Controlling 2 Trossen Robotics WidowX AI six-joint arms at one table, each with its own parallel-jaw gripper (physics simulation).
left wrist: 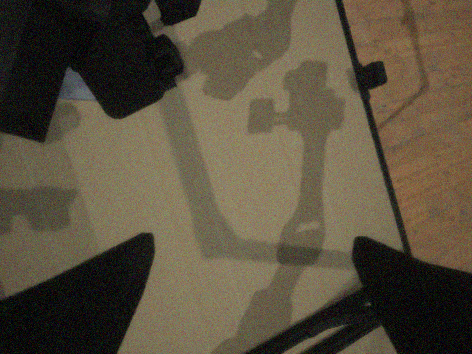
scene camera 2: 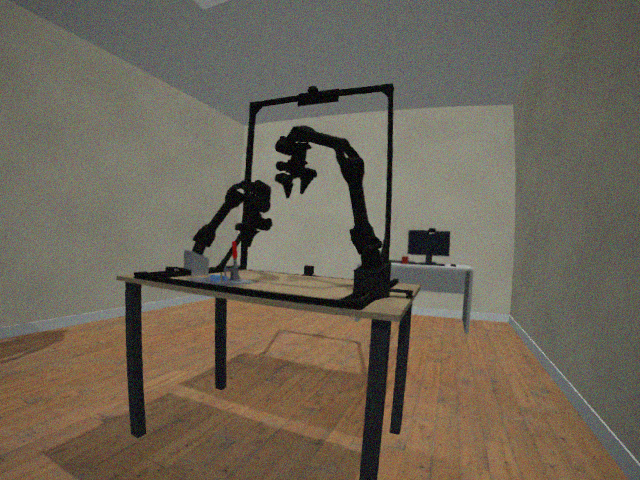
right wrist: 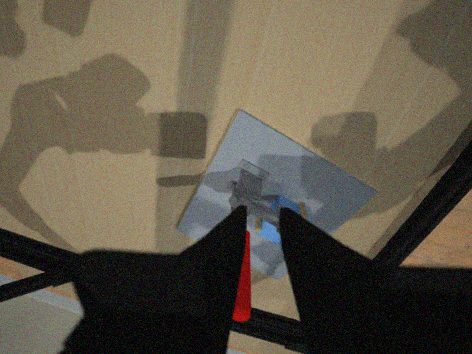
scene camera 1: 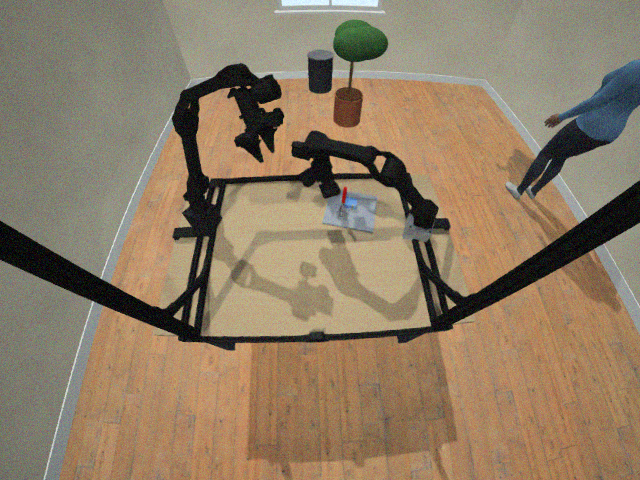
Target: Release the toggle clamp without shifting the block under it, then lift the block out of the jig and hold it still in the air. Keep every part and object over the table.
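Frame: origin at the left arm's base, x down, y ahead, z right, level; centimetres.
Seen in the pictures: left gripper, between the fingertips: (left wrist: 253, 244) (scene camera 2: 294, 195) (scene camera 1: 267, 157); right gripper, between the fingertips: (scene camera 2: 247, 246) (right wrist: 262, 214); left arm's base, origin of its link: (scene camera 2: 372, 266) (scene camera 1: 198, 208); right arm's base, origin of its link: (scene camera 2: 196, 254) (scene camera 1: 422, 219).
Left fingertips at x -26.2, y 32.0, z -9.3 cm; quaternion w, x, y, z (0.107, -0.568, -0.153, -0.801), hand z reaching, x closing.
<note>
Pixels of each thing's top centre, then the offset from my left fingertips to it. "pt": a spot on its surface instead. Level surfaces: height alone.
- toggle clamp's red handle, a spot on its surface: (right wrist: 243, 280) (scene camera 1: 343, 191) (scene camera 2: 235, 246) pt dx +21.8, dy +23.4, dz -11.6 cm
- grey jig plate, centre of its top: (right wrist: 263, 214) (scene camera 2: 221, 280) (scene camera 1: 351, 208) dx +36.4, dy +27.2, dz -15.5 cm
- clamp's metal body, a spot on its surface: (right wrist: 250, 185) pt dx +33.2, dy +22.7, dz -10.5 cm
- blue block, centre of its top: (right wrist: 281, 227) (scene camera 2: 218, 275) (scene camera 1: 350, 201) dx +34.2, dy +26.0, dz -17.7 cm
- wooden table top, height of its surface: dx +37.2 cm
The toggle clamp's red handle (scene camera 1: 344, 195) (scene camera 2: 234, 250) (right wrist: 243, 280) stands upright on the grey jig plate (scene camera 1: 366, 226) (right wrist: 260, 135). The clamp's metal body (right wrist: 250, 185) has its arm reaching over the blue block (scene camera 1: 351, 203) (scene camera 2: 218, 277) (right wrist: 270, 232), which sits between small brass-coloured pins. My right gripper (right wrist: 262, 214) is above the clamp, its fingers a narrow gap apart and empty; its left finger in the right wrist view hides part of the handle. Whether it touches the handle I cannot tell. My left gripper (scene camera 1: 267, 155) (scene camera 2: 295, 194) (left wrist: 253, 244) is wide open, empty and high up.
A grey upright panel (scene camera 2: 196, 262) stands by the right arm's base. A black frame (scene camera 1: 268, 338) runs around the wooden table top (scene camera 1: 268, 315). The jig lies near the frame's far bar in scene camera 1. A person (scene camera 1: 594, 116) stands away from the table.
</note>
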